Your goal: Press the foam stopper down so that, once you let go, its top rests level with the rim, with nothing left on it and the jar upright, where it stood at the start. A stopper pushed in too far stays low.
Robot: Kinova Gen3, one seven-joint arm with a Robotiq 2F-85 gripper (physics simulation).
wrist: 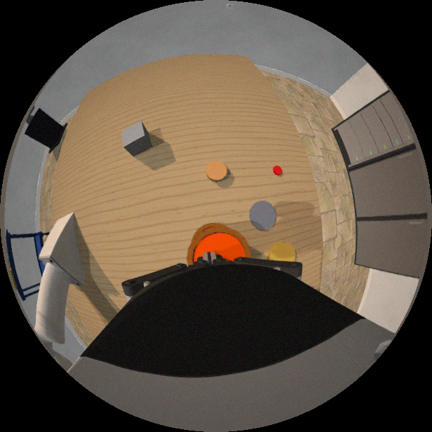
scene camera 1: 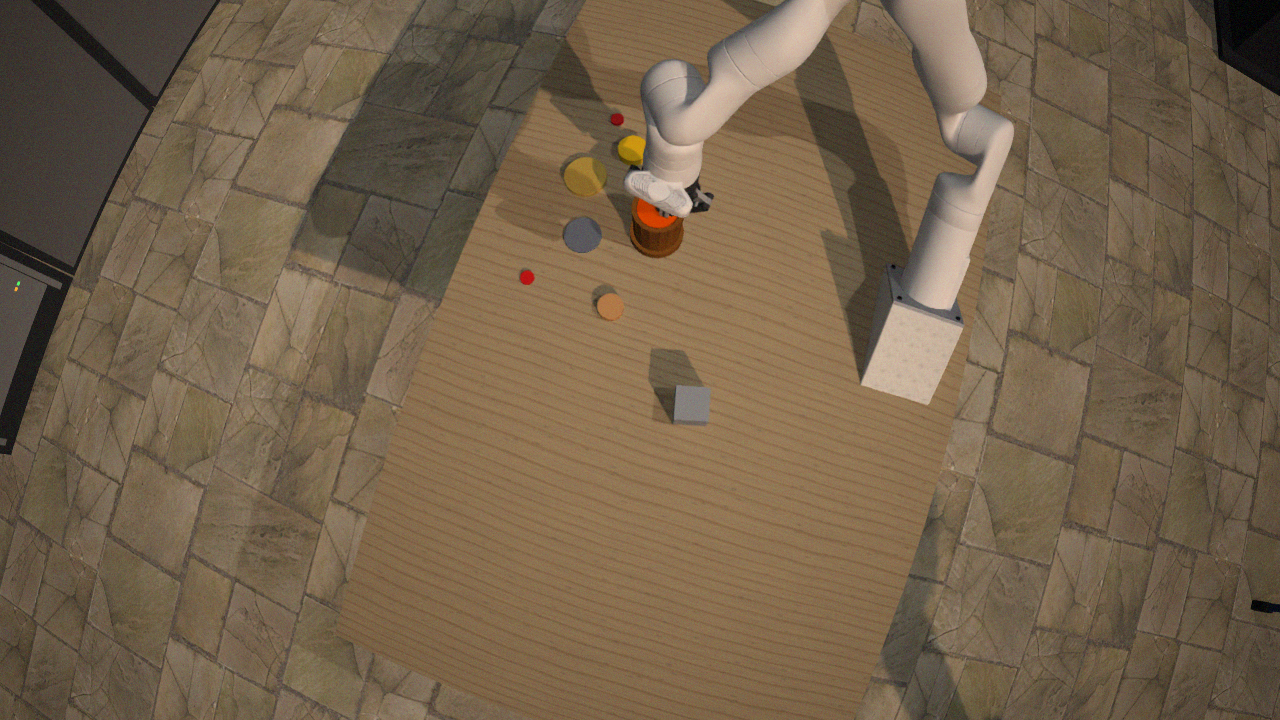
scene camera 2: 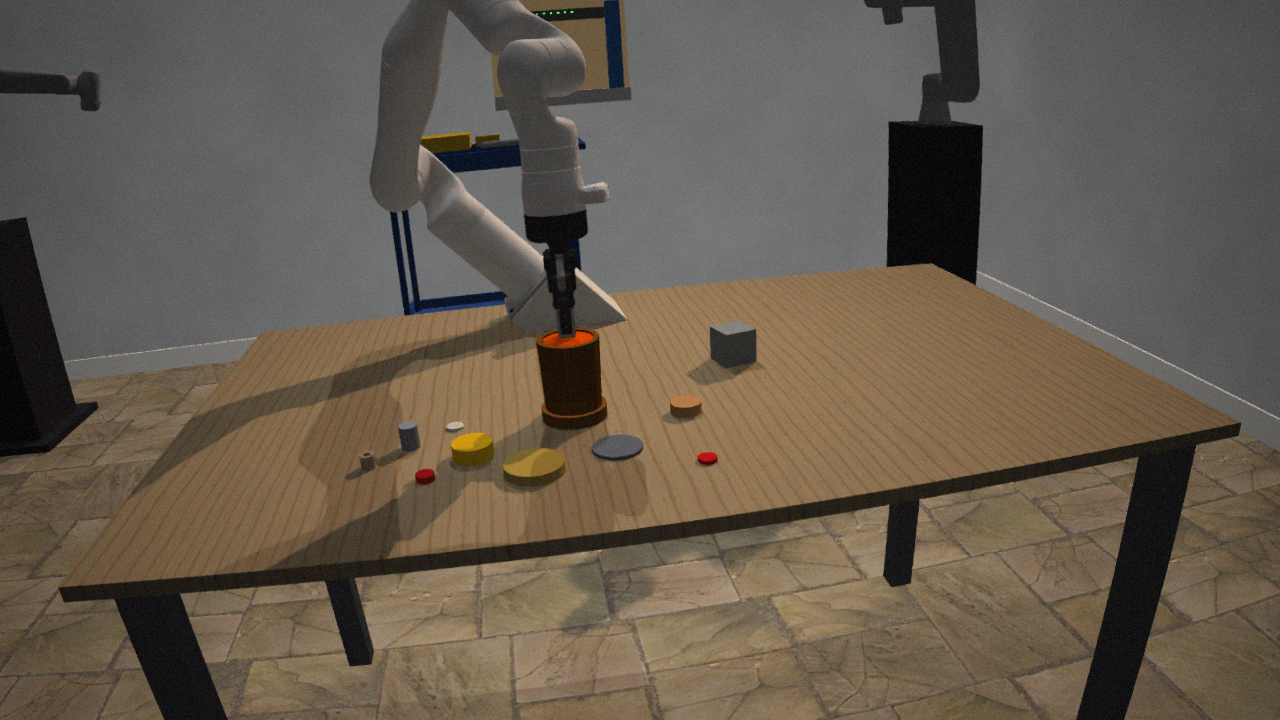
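The brown jar (scene camera 1: 657,238) (scene camera 2: 571,380) (wrist: 204,231) stands upright on the table. The orange foam stopper (scene camera 1: 651,214) (scene camera 2: 581,340) (wrist: 227,245) sits inside its mouth. In scene camera 2, the stopper's top looks about level with the rim or slightly below it; the exact height is hard to tell. My gripper (scene camera 2: 565,334) (wrist: 209,259) is shut with nothing between its fingers. It points straight down, and its fingertips appear to touch the stopper's top near the middle. The arm hides part of the stopper in scene camera 1, and the gripper hides part of it in the wrist view.
A grey disc (scene camera 1: 582,234) (scene camera 2: 617,446) (wrist: 263,215), yellow discs (scene camera 1: 585,176) (scene camera 2: 472,448) and an orange disc (scene camera 1: 610,306) (scene camera 2: 685,406) (wrist: 216,171) lie around the jar. Small red discs (scene camera 1: 527,277) (scene camera 2: 425,476) and a small grey cylinder (scene camera 2: 409,436) are farther out. A grey block (scene camera 1: 691,404) (scene camera 2: 733,344) (wrist: 136,138) stands apart.
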